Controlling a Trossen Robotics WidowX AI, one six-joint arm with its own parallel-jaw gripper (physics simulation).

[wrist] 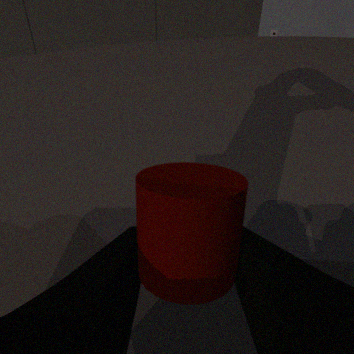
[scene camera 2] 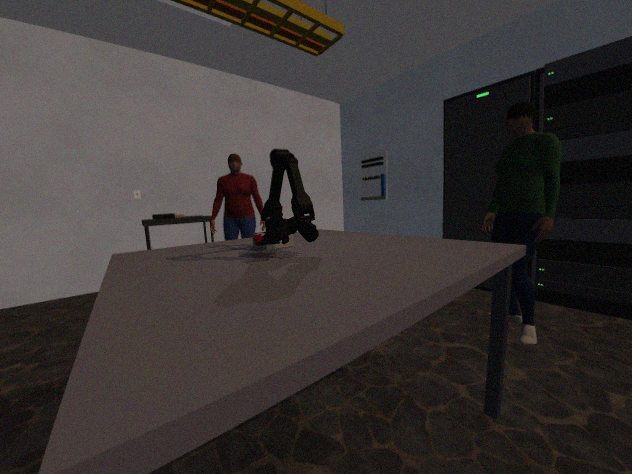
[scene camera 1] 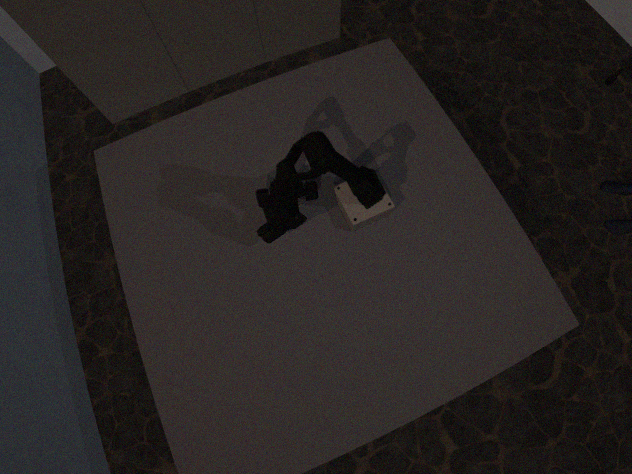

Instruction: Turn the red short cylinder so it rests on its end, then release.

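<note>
The red short cylinder (scene camera 2: 258, 238) (wrist: 190, 235) is held between the two black fingers of my gripper (scene camera 2: 262, 239) (wrist: 185, 236), which is shut on it. In the wrist view it looks roughly upright, with one round end facing up and the other end down between the fingers. In scene camera 2 it shows as a small red patch at the left of the gripper, low over the table. Whether its lower end touches the table, and its exact tilt, I cannot tell. In scene camera 1 the dark arm hides the cylinder and the fingertips.
The table (scene camera 1: 326, 331) (scene camera 2: 204, 326) carries the arm's pale base plate (scene camera 1: 357, 214). The arm's shadows fall on the table around the gripper. Beyond the table are a person in red (scene camera 2: 238, 196), a person in green (scene camera 2: 528, 176), a side table (scene camera 2: 178, 220) and dark cabinets (scene camera 2: 484, 168).
</note>
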